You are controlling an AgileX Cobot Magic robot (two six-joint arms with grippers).
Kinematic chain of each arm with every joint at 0, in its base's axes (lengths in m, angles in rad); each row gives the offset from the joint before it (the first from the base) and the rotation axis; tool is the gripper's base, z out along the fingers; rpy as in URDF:
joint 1: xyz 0 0 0.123 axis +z
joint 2: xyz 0 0 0 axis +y
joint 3: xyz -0.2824 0 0.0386 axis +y
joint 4: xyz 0.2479 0 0.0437 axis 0.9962 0 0.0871
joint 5: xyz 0 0 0 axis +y
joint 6: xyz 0.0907 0 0.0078 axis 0.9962 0 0.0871
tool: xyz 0 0 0 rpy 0 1.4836 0
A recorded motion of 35 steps. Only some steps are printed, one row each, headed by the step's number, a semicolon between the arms.
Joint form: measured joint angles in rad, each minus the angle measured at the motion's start. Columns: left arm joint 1, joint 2, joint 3, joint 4, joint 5, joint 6; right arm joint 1, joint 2, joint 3, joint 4, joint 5, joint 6.
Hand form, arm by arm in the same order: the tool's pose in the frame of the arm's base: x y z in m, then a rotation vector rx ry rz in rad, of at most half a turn. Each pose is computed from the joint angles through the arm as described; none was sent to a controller.
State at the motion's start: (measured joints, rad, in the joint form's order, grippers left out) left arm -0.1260 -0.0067 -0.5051 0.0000 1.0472 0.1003; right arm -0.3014 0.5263 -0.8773 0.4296 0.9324 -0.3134
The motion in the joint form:
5: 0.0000 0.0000 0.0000 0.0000 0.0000 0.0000; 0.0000 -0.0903 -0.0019 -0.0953 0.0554 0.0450
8: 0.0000 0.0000 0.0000 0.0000 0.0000 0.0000; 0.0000 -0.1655 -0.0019 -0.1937 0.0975 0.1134
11: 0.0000 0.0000 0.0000 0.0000 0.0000 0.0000; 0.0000 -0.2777 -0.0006 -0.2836 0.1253 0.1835
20: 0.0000 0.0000 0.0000 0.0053 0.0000 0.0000; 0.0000 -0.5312 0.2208 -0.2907 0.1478 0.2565
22: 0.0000 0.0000 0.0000 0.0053 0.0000 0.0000; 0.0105 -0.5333 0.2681 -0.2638 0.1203 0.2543
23: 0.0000 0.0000 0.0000 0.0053 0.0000 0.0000; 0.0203 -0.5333 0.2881 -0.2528 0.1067 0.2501
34: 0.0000 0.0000 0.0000 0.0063 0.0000 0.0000; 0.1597 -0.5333 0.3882 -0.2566 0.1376 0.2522
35: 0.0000 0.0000 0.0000 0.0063 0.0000 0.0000; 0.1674 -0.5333 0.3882 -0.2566 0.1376 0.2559
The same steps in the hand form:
5: -0.0059 0.0007 0.2797 0.2280 2.0061 -0.0163; 0.0504 0.0105 0.3864 0.0431 1.9839 0.0312
8: -0.0059 0.0007 0.2797 0.2280 2.0061 -0.0163; 0.0291 0.0101 0.3838 0.0910 1.9720 -0.0466
11: -0.0059 0.0007 0.2797 0.2280 2.0061 -0.0163; -0.0007 0.0123 0.3812 0.1460 1.9009 -0.1222
20: -0.0058 0.0012 0.2797 0.2277 2.0061 -0.0100; -0.0237 0.0190 0.3178 0.2106 1.8849 -0.0829
22: -0.0058 0.0012 0.2797 0.2277 2.0061 -0.0100; -0.0162 0.0185 0.3081 0.2031 1.8998 -0.0429
23: -0.0058 0.0012 0.2797 0.2277 2.0061 -0.0100; -0.0130 0.0181 0.3041 0.1926 1.9058 -0.0251
34: -0.0058 0.0012 0.2797 0.2277 2.0061 -0.0088; -0.0037 0.0144 0.2744 0.0738 2.0448 0.0811
35: -0.0058 0.0012 0.2797 0.2277 2.0061 -0.0088; -0.0038 0.0144 0.2744 0.0697 2.0451 0.0882

